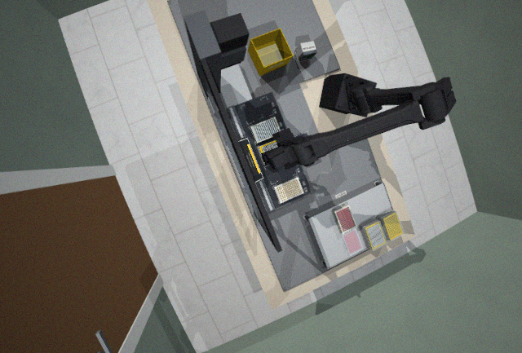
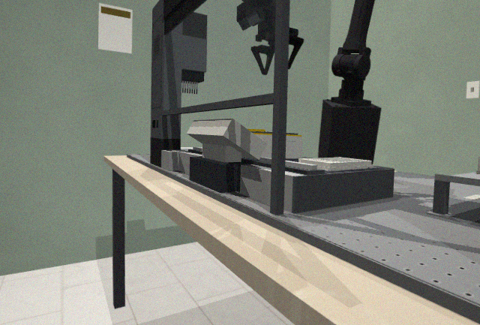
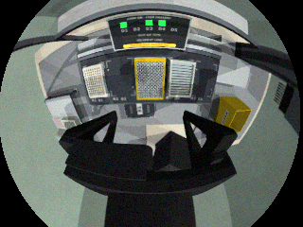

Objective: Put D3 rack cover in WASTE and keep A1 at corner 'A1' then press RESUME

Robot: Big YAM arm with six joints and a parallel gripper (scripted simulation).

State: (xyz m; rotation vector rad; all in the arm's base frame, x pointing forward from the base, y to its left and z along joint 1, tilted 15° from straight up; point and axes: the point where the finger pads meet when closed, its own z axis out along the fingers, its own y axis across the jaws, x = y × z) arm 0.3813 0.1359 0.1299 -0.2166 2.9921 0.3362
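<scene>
Right now the yellow-framed tip rack is 180 mm below my hand and 10 mm to the right of it. Round my hand: gantry post: 280 mm to the left, 140 mm ahead, 50 mm below; cream plate: 220 mm below, 200 mm to the left, 40 mm behind; yellow waste bin: 470 mm to the right, 250 mm below, 90 mm behind.
</scene>
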